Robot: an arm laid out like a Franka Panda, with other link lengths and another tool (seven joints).
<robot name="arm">
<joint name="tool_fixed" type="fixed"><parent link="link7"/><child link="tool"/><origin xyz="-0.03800 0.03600 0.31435" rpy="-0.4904 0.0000 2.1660"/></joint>
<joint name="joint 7" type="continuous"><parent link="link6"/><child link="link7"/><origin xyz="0.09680 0.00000 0.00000" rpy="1.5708 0.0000 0.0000"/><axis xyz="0 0 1"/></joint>
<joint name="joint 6" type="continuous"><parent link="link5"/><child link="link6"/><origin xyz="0.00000 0.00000 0.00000" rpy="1.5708 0.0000 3.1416"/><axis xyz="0 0 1"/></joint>
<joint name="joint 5" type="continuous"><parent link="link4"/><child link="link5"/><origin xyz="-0.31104 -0.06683 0.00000" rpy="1.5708 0.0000 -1.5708"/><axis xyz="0 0 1"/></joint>
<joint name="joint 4" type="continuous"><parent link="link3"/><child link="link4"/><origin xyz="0.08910 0.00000 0.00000" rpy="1.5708 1.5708 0.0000"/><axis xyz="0 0 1"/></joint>
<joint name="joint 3" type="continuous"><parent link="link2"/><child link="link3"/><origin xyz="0.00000 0.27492 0.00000" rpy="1.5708 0.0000 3.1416"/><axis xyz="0 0 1"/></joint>
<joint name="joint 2" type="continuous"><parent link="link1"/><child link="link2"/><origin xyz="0.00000 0.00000 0.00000" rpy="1.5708 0.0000 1.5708"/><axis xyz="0 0 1"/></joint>
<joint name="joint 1" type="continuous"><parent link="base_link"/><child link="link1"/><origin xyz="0.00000 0.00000 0.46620" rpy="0.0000 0.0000 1.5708"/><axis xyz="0 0 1"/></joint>
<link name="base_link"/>
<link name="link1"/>
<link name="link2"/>
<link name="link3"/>
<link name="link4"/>
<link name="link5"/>
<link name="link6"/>
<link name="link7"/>
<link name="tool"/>
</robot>
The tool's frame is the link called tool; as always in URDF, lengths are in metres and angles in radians. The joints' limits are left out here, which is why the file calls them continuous.
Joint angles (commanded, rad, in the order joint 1, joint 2, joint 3, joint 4, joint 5, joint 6, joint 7), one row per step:
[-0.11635, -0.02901, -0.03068, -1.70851, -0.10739, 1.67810, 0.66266]
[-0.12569, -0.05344, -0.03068, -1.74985, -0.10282, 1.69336, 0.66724]
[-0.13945, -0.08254, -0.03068, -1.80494, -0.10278, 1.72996, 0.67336]
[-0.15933, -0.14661, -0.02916, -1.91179, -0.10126, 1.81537, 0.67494]
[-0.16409, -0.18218, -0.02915, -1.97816, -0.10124, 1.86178, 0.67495]
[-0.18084, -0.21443, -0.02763, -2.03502, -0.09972, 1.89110, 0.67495]
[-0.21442, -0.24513, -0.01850, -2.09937, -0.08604, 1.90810, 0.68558]
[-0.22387, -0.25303, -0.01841, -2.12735, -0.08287, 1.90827, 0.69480]
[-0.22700, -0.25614, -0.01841, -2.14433, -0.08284, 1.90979, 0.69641]
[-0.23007, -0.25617, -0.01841, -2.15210, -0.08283, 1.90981, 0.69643]
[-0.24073, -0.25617, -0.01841, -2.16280, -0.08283, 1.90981, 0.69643]
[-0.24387, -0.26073, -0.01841, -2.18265, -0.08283, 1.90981, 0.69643]
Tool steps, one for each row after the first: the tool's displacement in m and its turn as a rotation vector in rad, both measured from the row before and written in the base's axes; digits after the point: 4 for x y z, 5 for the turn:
[-0.0074, -0.0012, -0.0038, 0.00560, 0.00043, -0.01281]
[-0.0055, -0.0044, -0.0058, -0.00034, -0.01111, -0.01610]
[-0.0059, -0.0053, -0.0078, -0.00285, -0.04252, -0.01156]
[-0.0055, -0.0002, -0.0074, -0.00093, -0.01548, -0.00008]
[-0.0094, -0.0036, -0.0065, 0.00180, -0.00503, -0.01260]
[-0.0163, -0.0018, -0.0114, 0.01604, 0.01262, -0.03710]
[-0.0096, 0.0000, -0.0075, 0.00798, 0.01785, -0.01932]
[-0.0054, 0.0002, -0.0050, 0.00311, 0.01184, -0.00455]
[-0.0030, -0.0004, -0.0028, 0.00189, 0.00748, -0.00306]
[-0.0049, -0.0029, -0.0039, 0.00268, 0.01036, -0.01061]
[-0.0069, 0.0007, -0.0054, 0.00401, 0.01476, -0.00305]

